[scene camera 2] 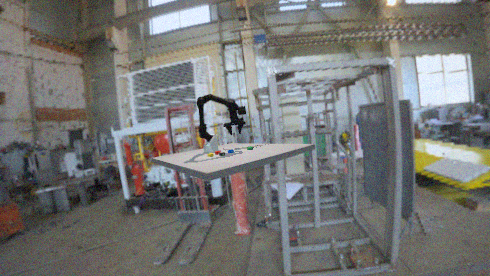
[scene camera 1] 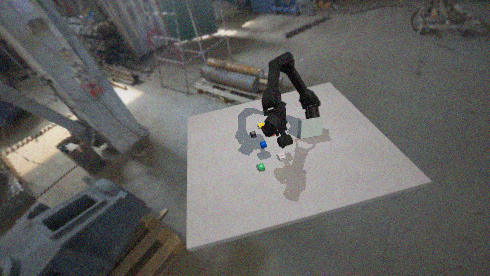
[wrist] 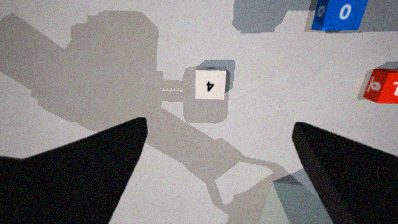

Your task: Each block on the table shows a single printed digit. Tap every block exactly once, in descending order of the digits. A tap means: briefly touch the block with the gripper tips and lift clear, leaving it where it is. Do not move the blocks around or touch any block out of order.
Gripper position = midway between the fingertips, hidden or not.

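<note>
In the wrist view, a white block (wrist: 210, 81) appears along with the gripper (wrist: 218, 127), which is open and holds nothing.
</note>
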